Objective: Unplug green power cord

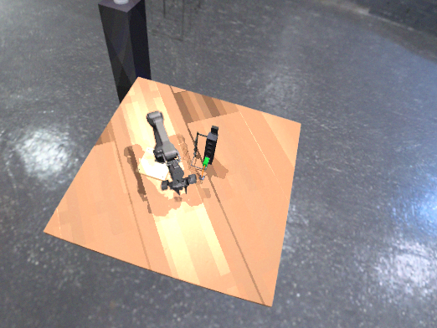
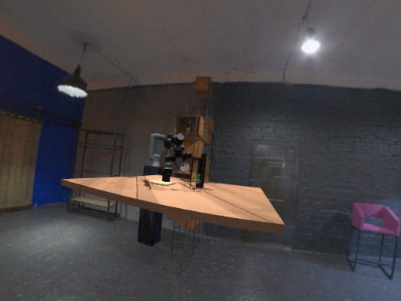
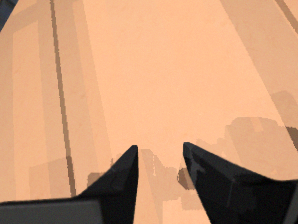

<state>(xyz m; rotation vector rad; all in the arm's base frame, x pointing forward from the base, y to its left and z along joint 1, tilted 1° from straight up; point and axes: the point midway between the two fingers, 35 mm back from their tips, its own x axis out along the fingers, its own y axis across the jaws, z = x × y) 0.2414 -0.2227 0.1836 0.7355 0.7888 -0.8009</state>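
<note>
The green plug lies 30 cm to the left of my gripper tip, 6 cm below it and 2 cm ahead of it.
</note>
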